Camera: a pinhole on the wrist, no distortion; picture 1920 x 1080 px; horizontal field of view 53.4 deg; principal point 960.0 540.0 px. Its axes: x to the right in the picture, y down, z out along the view. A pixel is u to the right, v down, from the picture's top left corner.
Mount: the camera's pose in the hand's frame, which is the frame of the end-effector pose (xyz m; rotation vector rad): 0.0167 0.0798 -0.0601 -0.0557 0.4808 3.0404
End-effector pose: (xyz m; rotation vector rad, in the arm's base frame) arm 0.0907 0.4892 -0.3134 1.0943 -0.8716 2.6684
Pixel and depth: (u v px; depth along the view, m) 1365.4 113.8 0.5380
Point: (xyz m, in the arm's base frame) 0.2944 -0.0314 -0.3198
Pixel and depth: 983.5 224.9 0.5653
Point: 0.2493 -0.0441 -0.2160
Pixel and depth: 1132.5 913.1 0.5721
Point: 0.3941 0.0808 -0.1291
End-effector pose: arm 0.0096 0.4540 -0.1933 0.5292 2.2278 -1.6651
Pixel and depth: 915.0 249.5 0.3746
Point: 0.1157 0.2522 -0.4905
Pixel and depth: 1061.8 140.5 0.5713
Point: 0.2126 0.1198 -0.6219
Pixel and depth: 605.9 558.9 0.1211
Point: 0.0329 0.4331 -0.3225
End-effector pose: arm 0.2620 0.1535 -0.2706 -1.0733 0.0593 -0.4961
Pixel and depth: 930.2 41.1 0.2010
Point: 0.3797 0.3136 -0.3746
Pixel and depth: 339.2 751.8 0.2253
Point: 0.4256 0.3018 -0.2783
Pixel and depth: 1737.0 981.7 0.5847
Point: 0.2455 0.7458 -0.1852
